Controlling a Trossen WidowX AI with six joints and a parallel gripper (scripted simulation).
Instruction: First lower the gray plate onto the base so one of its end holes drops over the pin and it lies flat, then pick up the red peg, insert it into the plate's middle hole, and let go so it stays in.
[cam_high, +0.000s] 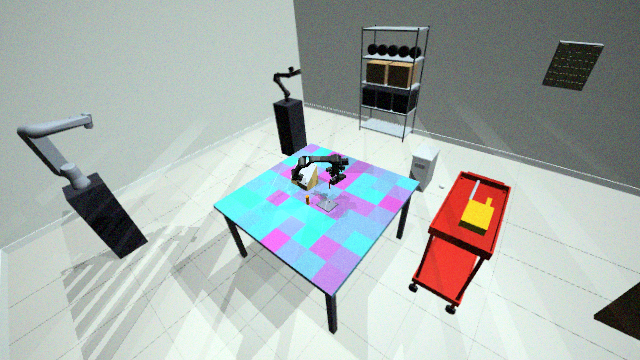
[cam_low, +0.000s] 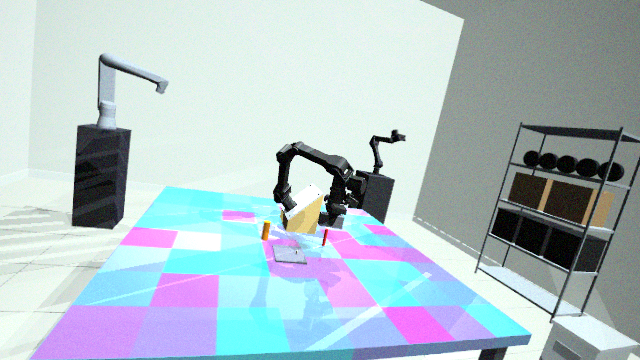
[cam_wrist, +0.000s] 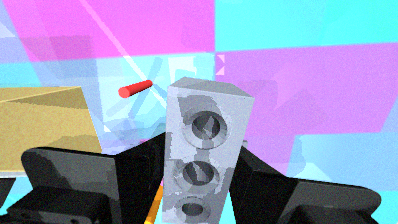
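Right now my gripper tip is 140 mm to the left of the gray base, 130 mm above it and 20 mm short of it. Also, from my gripper tip: short orange cylinder (230 mm to the right, 120 mm behind, 100 mm below); red peg (100 mm below, 90 mm behind, 30 mm to the left); gray plate (30 mm above).
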